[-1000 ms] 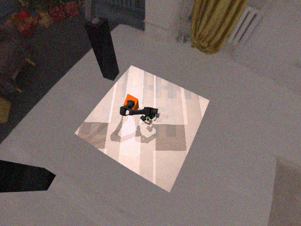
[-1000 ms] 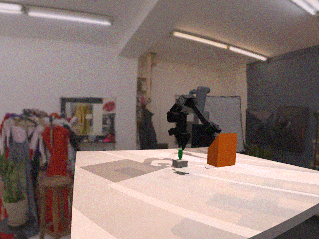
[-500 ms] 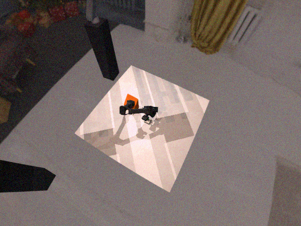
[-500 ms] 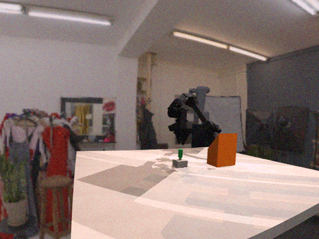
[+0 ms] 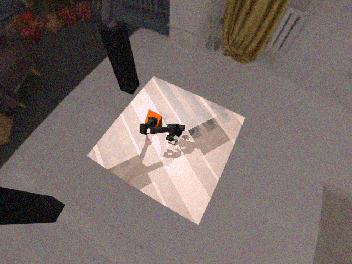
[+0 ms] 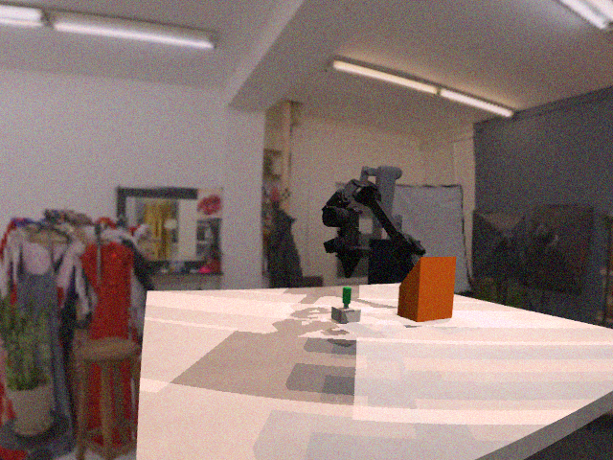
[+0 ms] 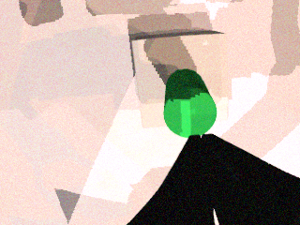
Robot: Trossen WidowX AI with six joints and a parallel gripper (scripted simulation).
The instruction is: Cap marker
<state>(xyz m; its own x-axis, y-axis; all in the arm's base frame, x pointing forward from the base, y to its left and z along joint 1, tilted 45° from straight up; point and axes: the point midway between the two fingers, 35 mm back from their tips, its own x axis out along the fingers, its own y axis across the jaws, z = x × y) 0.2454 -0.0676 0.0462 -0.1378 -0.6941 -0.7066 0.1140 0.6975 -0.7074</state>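
Now: gripper tip 50 mm above the green cap. The rest, counted from my gripper tip: grey holder block 110 mm below.
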